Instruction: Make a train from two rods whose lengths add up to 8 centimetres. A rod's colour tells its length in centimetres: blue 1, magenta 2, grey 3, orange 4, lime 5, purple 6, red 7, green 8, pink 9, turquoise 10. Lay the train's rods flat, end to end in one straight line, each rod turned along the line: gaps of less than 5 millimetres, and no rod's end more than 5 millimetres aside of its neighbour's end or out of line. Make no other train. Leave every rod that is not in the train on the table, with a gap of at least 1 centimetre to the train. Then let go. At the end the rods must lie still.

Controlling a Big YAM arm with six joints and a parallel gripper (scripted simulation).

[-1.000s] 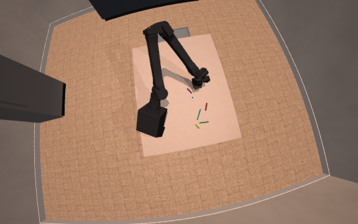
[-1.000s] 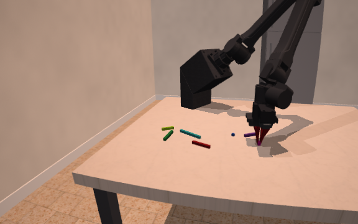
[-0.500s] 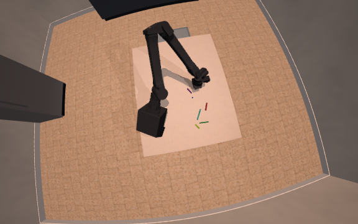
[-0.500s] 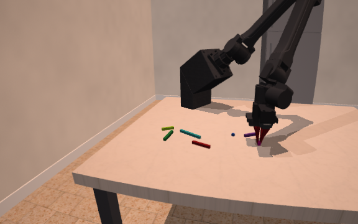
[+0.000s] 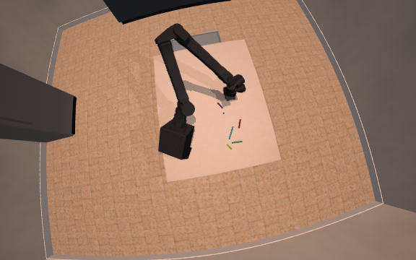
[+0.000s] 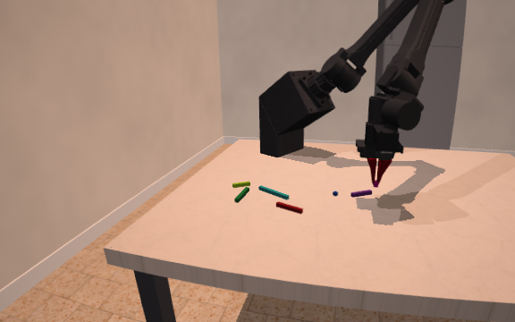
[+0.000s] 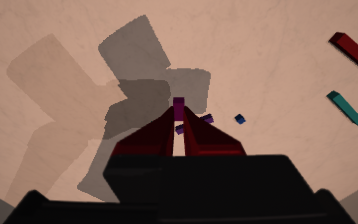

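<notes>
Right now the blue rod is 20 mm behind my hand, 110 mm to the right of it and 60 mm below it. The rest, counted from my hand: red rod 120 mm ahead, 170 mm to the right, 60 mm below; then purple rod 50 mm behind, 40 mm to the right, 60 mm below; then magenta rod 10 mm below.
</notes>
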